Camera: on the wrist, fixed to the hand. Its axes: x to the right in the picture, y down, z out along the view.
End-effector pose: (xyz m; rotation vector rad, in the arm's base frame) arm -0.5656 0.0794 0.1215 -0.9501 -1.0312 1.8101
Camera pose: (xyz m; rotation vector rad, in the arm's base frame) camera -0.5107 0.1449 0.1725 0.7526 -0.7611 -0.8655
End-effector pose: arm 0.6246 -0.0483 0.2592 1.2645 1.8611 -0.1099
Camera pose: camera 0.5273 -0.0442 0.2388 2.1111 -1.6917 1.2127
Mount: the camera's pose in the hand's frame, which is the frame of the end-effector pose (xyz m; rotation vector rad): 0.0283 -0.0828 -0.0474 0.0571 0.2217 -3.0441
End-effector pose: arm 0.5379 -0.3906 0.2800 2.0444 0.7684 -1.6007
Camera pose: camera 0.5233 -0.2934 0.2642 0.4577 -1.7429 0.4445
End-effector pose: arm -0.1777 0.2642 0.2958 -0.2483 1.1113 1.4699
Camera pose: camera -0.1346 0.2335 0.2115 -1.1858 -0.0691 -1.3410
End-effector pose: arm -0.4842 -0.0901 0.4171 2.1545 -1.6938 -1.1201
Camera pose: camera -0.3888 -0.1019 0.3913 -1.6339 -1.8089 0.1131
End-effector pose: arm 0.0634 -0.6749 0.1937 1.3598 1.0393 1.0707
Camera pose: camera 0.0217 -0.6327 0.1138 -1.0771 1.5838 -1.1913
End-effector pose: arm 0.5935 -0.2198 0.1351 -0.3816 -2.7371 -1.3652
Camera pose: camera 0.5431 -0.2997 0.1040 -2.3350 0.4326 0.1065
